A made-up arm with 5 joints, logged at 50 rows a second.
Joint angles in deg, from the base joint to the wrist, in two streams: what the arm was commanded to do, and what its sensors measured. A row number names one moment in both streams.
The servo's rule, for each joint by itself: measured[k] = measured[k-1] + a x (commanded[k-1-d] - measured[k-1]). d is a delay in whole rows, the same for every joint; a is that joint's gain. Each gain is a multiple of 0.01, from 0.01 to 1. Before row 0 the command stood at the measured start. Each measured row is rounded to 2 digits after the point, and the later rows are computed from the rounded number. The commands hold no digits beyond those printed.
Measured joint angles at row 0:
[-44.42 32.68 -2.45 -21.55 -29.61]
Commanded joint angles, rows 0 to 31:
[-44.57 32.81 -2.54 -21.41 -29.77]
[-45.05 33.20 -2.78 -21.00 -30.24]
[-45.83 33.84 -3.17 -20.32 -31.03]
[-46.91 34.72 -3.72 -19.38 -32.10]
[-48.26 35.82 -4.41 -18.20 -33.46]
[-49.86 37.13 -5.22 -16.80 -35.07]
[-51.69 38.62 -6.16 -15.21 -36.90]
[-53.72 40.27 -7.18 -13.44 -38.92]
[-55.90 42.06 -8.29 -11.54 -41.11]
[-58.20 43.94 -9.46 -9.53 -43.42]
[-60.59 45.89 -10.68 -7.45 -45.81]
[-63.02 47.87 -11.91 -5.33 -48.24]
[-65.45 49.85 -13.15 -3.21 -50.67]
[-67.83 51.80 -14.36 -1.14 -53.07]
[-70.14 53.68 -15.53 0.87 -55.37]
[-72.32 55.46 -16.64 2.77 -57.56]
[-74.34 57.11 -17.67 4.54 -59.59]
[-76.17 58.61 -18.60 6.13 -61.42]
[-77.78 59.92 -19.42 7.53 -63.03]
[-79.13 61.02 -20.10 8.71 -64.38]
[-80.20 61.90 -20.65 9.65 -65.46]
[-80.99 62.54 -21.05 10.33 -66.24]
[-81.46 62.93 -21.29 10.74 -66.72]
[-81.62 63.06 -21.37 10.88 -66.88]
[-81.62 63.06 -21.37 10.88 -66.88]
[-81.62 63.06 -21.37 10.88 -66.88]
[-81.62 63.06 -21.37 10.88 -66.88]
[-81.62 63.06 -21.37 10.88 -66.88]
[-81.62 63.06 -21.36 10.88 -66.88]
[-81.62 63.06 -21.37 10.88 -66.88]
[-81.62 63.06 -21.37 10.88 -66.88]
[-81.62 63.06 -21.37 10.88 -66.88]
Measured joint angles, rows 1 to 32:
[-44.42 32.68 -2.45 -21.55 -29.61]
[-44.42 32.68 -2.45 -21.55 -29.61]
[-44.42 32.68 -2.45 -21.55 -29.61]
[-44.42 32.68 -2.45 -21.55 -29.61]
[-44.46 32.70 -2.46 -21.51 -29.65]
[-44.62 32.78 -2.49 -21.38 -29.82]
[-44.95 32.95 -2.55 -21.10 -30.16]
[-45.48 33.23 -2.66 -20.65 -30.70]
[-46.23 33.64 -2.82 -20.01 -31.47]
[-47.21 34.20 -3.04 -19.18 -32.48]
[-48.42 34.91 -3.32 -18.15 -33.72]
[-49.85 35.77 -3.67 -16.93 -35.18]
[-51.48 36.78 -4.09 -15.53 -36.84]
[-53.29 37.93 -4.57 -13.97 -38.68]
[-55.26 39.20 -5.12 -12.27 -40.68]
[-57.36 40.59 -5.73 -10.47 -42.80]
[-59.54 42.07 -6.40 -8.58 -45.00]
[-61.78 43.63 -7.12 -6.65 -47.26]
[-64.04 45.24 -7.88 -4.69 -49.53]
[-66.28 46.88 -8.67 -2.75 -51.78]
[-68.46 48.52 -9.48 -0.85 -53.97]
[-70.54 50.13 -10.30 0.96 -56.06]
[-72.49 51.70 -11.12 2.67 -58.01]
[-74.28 53.19 -11.93 4.24 -59.79]
[-75.88 54.58 -12.71 5.65 -61.38]
[-77.26 55.85 -13.46 6.87 -62.74]
[-78.39 56.98 -14.16 7.88 -63.85]
[-79.26 57.95 -14.81 8.66 -64.70]
[-79.90 58.77 -15.40 9.24 -65.31]
[-80.36 59.46 -15.94 9.67 -65.75]
[-80.70 60.04 -16.43 9.98 -66.07]
[-80.95 60.52 -16.87 10.21 -66.30]
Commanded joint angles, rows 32 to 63:
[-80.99 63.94 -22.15 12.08 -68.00]
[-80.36 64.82 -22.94 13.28 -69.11]
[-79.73 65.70 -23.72 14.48 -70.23]
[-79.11 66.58 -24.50 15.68 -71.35]
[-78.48 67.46 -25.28 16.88 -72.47]
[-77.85 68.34 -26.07 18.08 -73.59]
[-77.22 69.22 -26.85 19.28 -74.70]
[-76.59 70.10 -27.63 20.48 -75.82]
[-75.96 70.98 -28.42 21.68 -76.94]
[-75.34 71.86 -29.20 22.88 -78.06]
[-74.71 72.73 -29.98 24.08 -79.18]
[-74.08 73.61 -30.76 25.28 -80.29]
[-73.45 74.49 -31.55 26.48 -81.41]
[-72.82 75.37 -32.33 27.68 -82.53]
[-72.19 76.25 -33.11 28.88 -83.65]
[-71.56 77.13 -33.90 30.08 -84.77]
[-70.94 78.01 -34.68 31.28 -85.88]
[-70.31 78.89 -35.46 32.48 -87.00]
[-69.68 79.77 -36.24 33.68 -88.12]
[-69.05 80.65 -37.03 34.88 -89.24]
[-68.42 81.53 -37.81 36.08 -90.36]
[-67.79 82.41 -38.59 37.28 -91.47]
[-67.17 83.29 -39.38 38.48 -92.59]
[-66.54 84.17 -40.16 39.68 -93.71]
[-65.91 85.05 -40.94 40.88 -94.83]
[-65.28 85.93 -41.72 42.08 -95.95]
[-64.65 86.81 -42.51 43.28 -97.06]
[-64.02 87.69 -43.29 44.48 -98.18]
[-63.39 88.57 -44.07 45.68 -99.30]
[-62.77 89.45 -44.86 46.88 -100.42]
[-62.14 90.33 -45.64 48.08 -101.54]
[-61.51 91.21 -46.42 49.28 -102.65]
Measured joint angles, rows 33 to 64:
[-81.13 60.93 -17.27 10.38 -66.46]
[-81.26 61.27 -17.64 10.51 -66.58]
[-81.36 61.56 -17.98 10.61 -66.66]
[-81.43 61.80 -18.29 10.68 -66.72]
[-81.31 62.14 -18.64 11.04 -67.08]
[-81.05 62.57 -19.03 11.62 -67.65]
[-80.69 63.07 -19.45 12.36 -68.37]
[-80.26 63.63 -19.90 13.22 -69.20]
[-79.78 64.24 -20.38 14.17 -70.12]
[-79.26 64.90 -20.89 15.19 -71.09]
[-78.71 65.59 -21.43 16.25 -72.10]
[-78.14 66.31 -21.99 17.35 -73.14]
[-77.55 67.06 -22.57 18.48 -74.20]
[-76.95 67.83 -23.17 19.62 -75.28]
[-76.35 68.61 -23.78 20.78 -76.37]
[-75.74 69.41 -24.41 21.95 -77.47]
[-75.12 70.22 -25.05 23.13 -78.57]
[-74.50 71.04 -25.71 24.31 -79.68]
[-73.88 71.87 -26.38 25.50 -80.79]
[-73.25 72.71 -27.06 26.69 -81.90]
[-72.63 73.56 -27.75 27.88 -83.01]
[-72.00 74.41 -28.44 29.08 -84.13]
[-71.37 75.27 -29.14 30.28 -85.25]
[-70.74 76.13 -29.85 31.48 -86.37]
[-70.11 76.99 -30.57 32.68 -87.49]
[-69.48 77.86 -31.29 33.88 -88.60]
[-68.86 78.73 -32.02 35.08 -89.72]
[-68.23 79.60 -32.75 36.28 -90.84]
[-67.60 80.47 -33.49 37.48 -91.96]
[-66.97 81.34 -34.23 38.68 -93.08]
[-66.34 82.22 -34.98 39.88 -94.19]
[-65.71 83.10 -35.73 41.08 -95.31]

